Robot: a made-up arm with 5 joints. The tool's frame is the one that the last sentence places.
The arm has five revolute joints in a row. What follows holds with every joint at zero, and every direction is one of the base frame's.
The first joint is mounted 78 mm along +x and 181 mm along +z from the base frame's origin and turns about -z.
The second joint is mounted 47 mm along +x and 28 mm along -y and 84 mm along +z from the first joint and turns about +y.
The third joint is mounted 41 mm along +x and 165 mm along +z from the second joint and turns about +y.
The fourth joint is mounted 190 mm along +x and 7 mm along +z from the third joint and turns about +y.
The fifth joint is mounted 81 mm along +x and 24 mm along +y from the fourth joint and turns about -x.
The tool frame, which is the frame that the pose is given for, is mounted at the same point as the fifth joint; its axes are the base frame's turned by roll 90, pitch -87.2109 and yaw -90 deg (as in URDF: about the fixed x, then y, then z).
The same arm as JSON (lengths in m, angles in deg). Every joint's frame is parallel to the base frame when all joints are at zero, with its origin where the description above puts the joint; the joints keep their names.
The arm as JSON. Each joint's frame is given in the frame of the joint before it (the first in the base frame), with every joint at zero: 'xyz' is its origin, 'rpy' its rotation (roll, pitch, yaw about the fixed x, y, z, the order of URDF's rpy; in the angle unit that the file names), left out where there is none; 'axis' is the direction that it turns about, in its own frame. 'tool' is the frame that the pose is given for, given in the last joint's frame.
{"units": {"length": "m", "angle": "deg"}, "joints": [{"name": "joint 1", "type": "revolute", "origin": {"xyz": [0.078, 0.0, 0.181]}, "axis": [0.0, 0.0, -1.0]}, {"name": "joint 2", "type": "revolute", "origin": {"xyz": [0.047, -0.028, 0.084]}, "axis": [0.0, 1.0, 0.0]}, {"name": "joint 3", "type": "revolute", "origin": {"xyz": [0.041, 0.0, 0.165]}, "axis": [0.0, 1.0, 0.0]}, {"name": "joint 4", "type": "revolute", "origin": {"xyz": [0.19, 0.0, 0.007]}, "axis": [0.0, 1.0, 0.0]}, {"name": "joint 5", "type": "revolute", "origin": {"xyz": [0.081, 0.024, 0.0]}, "axis": [-1.0, 0.0, 0.0]}], "tool": {"origin": {"xyz": [0.0, 0.0, 0.0], "rpy": [90.0, -87.21, -90.0]}}}
